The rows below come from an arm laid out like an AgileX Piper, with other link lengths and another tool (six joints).
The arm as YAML. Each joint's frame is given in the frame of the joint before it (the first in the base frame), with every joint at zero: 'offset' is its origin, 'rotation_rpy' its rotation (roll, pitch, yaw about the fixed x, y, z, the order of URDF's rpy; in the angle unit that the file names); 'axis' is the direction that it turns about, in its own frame. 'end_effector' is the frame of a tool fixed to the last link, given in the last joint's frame.
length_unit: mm
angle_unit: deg
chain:
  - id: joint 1
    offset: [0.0, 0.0, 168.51]
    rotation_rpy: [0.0, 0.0, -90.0]
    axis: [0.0, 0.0, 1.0]
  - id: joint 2
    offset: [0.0, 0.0, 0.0]
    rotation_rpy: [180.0, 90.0, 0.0]
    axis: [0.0, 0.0, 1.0]
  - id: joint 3
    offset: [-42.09, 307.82, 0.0]
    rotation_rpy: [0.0, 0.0, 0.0]
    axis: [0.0, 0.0, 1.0]
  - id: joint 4
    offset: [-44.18, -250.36, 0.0]
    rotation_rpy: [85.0, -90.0, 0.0]
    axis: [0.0, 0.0, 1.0]
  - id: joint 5
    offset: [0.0, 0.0, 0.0]
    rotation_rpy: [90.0, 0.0, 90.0]
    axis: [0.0, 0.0, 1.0]
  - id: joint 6
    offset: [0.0, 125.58, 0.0]
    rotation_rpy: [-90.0, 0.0, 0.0]
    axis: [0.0, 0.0, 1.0]
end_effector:
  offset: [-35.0, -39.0, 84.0]
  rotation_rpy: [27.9, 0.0, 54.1]
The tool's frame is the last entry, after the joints.
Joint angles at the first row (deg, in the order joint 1, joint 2, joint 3, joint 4, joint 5, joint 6):
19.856 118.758 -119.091 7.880 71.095 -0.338
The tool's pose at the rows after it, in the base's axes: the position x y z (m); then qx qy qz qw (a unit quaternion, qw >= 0):
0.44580 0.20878 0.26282 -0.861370 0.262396 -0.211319 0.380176
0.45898 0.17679 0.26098 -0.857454 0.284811 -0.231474 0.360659
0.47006 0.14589 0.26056 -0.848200 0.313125 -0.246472 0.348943
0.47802 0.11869 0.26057 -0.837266 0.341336 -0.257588 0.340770
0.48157 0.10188 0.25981 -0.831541 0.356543 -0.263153 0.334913
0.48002 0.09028 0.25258 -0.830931 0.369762 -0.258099 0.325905
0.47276 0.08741 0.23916 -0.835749 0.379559 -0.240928 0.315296
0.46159 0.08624 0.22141 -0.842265 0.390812 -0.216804 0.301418
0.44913 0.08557 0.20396 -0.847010 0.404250 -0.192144 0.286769
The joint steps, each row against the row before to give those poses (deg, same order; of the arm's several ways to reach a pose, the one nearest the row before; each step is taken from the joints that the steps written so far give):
-1.576 -0.001 0.000 -2.519 0.001 0.338
-3.201 0.000 0.002 -2.033 -0.002 0.322
-3.546 -0.001 0.001 -0.715 -0.067 0.438
-3.251 0.001 -0.001 -0.200 0.000 0.595
-1.951 0.001 0.126 -0.141 0.001 0.120
-1.289 0.000 1.352 -0.124 0.001 0.069
-0.275 0.000 2.593 0.000 0.000 0.135
-0.048 0.000 3.554 0.000 -0.057 0.270
0.000 -0.001 3.653 0.000 -0.057 0.616

